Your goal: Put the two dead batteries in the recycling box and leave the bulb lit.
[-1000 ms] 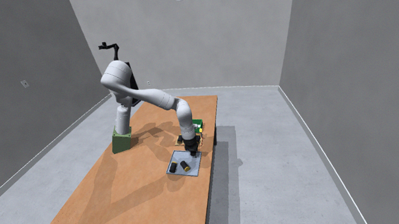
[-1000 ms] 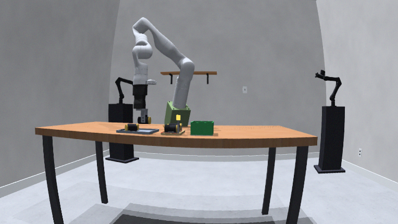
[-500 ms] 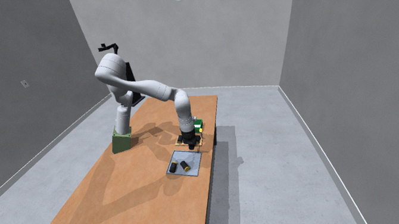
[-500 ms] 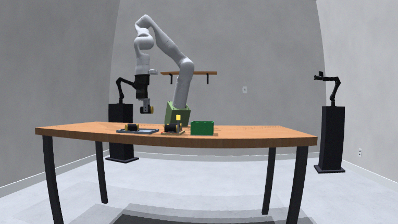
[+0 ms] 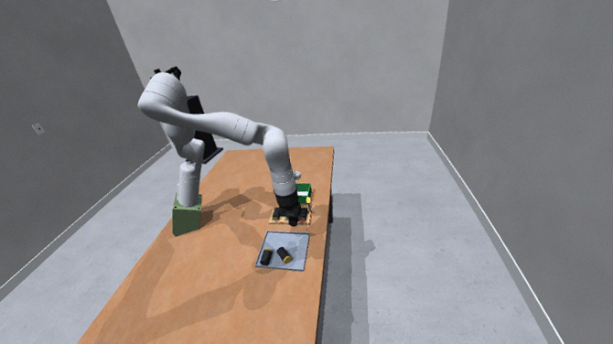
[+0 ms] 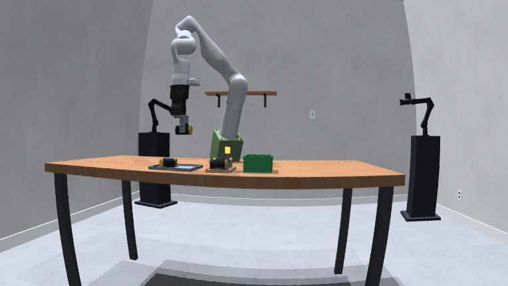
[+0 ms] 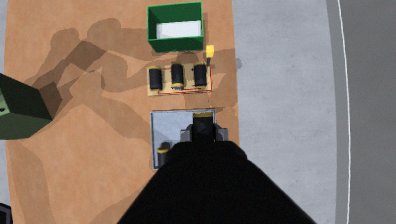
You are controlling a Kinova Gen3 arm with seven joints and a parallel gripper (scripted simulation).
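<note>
The green recycling box is 260 mm to the left of my hand, 140 mm below it and 120 mm behind it. The rest, counted from my hand: grey tray: 150 mm below, 60 mm to the right, 50 mm behind.
</note>
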